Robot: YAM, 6 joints.
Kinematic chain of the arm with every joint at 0, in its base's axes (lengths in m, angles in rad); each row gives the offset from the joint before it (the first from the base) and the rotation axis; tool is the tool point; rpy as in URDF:
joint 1: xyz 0 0 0.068 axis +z
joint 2: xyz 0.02 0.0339 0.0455 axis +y
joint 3: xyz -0.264 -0.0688 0 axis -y
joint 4: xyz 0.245 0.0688 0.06 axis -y
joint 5: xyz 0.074 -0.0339 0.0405 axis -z
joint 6: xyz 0.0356 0 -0.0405 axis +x
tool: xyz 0 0 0 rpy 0 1.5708 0
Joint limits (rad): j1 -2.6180..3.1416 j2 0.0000..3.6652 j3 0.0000..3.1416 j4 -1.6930..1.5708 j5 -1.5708..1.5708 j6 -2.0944..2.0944
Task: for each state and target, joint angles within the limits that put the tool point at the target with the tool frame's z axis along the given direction. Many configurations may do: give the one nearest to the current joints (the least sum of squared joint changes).
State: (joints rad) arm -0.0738 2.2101 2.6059 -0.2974 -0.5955 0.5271
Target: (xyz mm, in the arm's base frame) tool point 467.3 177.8 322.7 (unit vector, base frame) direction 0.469 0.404 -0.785
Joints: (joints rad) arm 0.3479 2.3754 2.6027 -1.1629 -0.2218 0.5271
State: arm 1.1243 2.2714 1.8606 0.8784 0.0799 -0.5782
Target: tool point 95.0 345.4 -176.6 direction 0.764 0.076 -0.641
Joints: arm 1.3755 2.9486 1.3208 0.3916 0.8251 -0.5782
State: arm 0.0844 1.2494 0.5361 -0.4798 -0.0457 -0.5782
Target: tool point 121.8 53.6 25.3 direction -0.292 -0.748 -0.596
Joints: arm 0.5455 2.0906 0.5099 -0.8093 0.5097 -0.5782
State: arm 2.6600 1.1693 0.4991 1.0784 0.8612 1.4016
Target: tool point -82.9 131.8 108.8 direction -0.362 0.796 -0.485
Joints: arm 2.1657 0.9975 0.0019 0.4832 0.1468 1.4016
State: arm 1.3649 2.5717 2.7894 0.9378 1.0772 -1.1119
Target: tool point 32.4 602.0 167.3 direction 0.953 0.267 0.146
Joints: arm 1.5733 2.9401 2.5408 0.9036 1.2639 -1.1119
